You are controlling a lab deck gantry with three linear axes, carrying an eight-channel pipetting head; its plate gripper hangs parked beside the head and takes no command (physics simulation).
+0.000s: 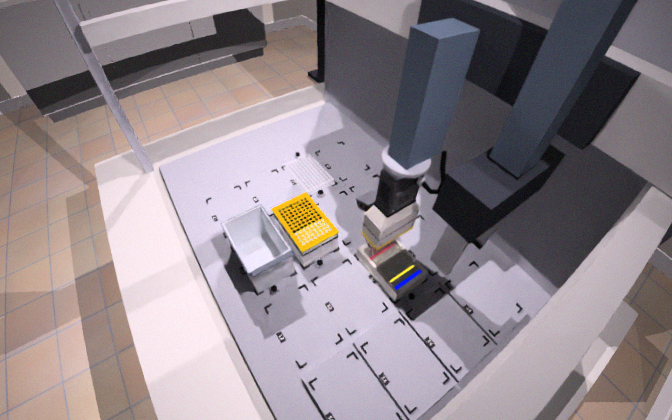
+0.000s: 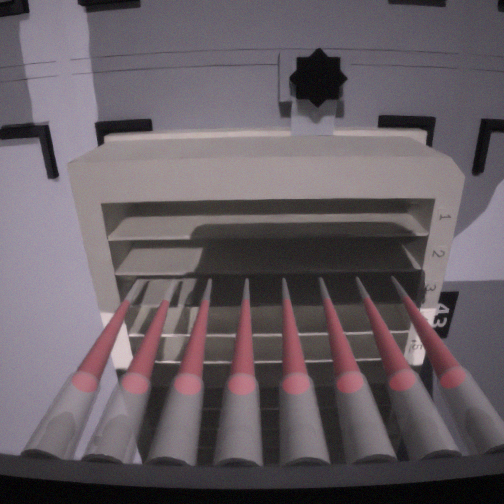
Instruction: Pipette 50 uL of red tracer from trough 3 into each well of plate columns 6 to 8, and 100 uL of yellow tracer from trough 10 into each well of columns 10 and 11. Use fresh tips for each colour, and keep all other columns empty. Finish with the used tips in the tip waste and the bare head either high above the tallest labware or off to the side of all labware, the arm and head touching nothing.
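Observation:
The pipetting head [image 1: 390, 225] is over the red end of the trough block [image 1: 370, 256] [image 2: 265, 177]. Its eight tips [image 2: 243, 345] hold red liquid and point down at trough 3; how deep they reach is unclear. A red strip [image 1: 383, 251] and a yellow strip [image 1: 402, 274] show in the block. The pale well plate [image 1: 311, 173] lies at the back with no colour visible. The yellow tip rack [image 1: 332, 234] has tips in its front columns and empty holes behind. The waste bin [image 1: 257, 240] stands left of it. The plate gripper [image 1: 463, 251] hangs parked beside the head, open and empty.
A blue strip [image 1: 408, 280] lies beside the yellow one in the trough block. The dark gripper carriage [image 1: 492, 200] hangs right of the head. A pale deck wall [image 1: 125, 250] runs along the left, and a dark panel [image 1: 355, 70] stands behind.

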